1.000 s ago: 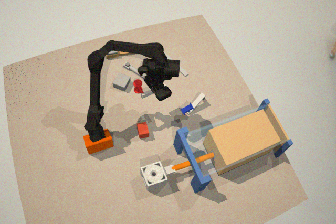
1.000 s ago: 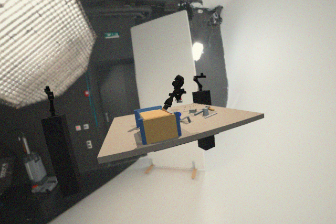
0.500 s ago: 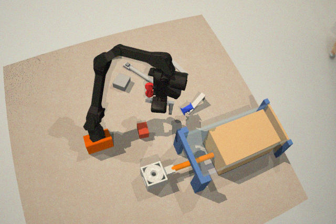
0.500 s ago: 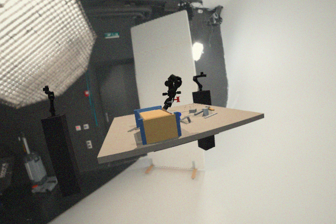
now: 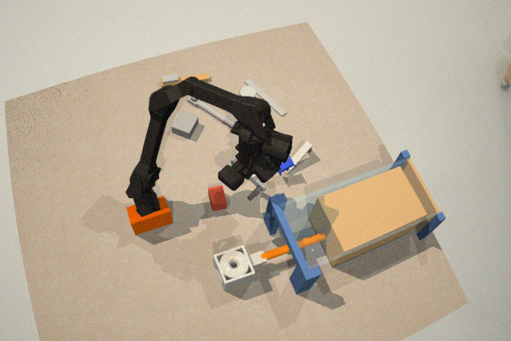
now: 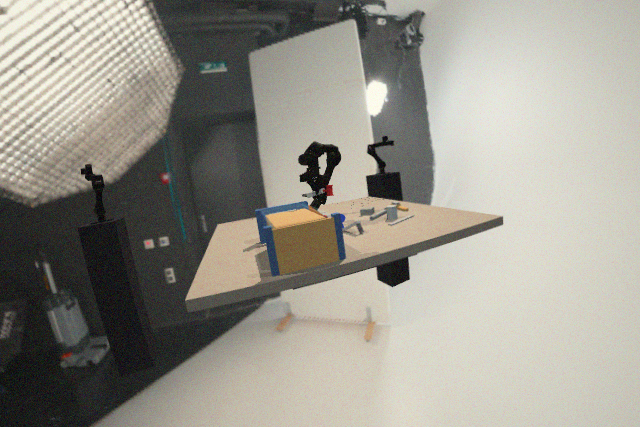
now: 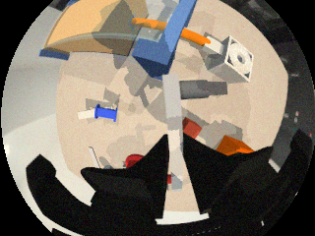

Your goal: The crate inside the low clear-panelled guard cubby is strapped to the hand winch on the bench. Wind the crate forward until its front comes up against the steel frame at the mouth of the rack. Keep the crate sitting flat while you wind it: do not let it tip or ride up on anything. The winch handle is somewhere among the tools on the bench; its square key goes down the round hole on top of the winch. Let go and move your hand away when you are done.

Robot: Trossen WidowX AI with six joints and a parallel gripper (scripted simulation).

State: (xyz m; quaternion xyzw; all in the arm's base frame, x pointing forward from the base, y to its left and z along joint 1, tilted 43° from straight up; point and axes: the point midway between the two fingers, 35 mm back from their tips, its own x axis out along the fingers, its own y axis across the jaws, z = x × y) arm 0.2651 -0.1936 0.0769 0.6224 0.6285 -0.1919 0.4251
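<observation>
The red-knobbed winch handle is 2 cm to the left of my gripper tip and 1 cm above it. The rest, counted from my gripper tip: blue knob 17 cm ahead, 4 cm to the left, 14 cm below; then blue steel frame 1 cm ahead, 20 cm to the right, 7 cm below; then red knob 2 cm ahead, 6 cm to the left, 1 cm above.
</observation>
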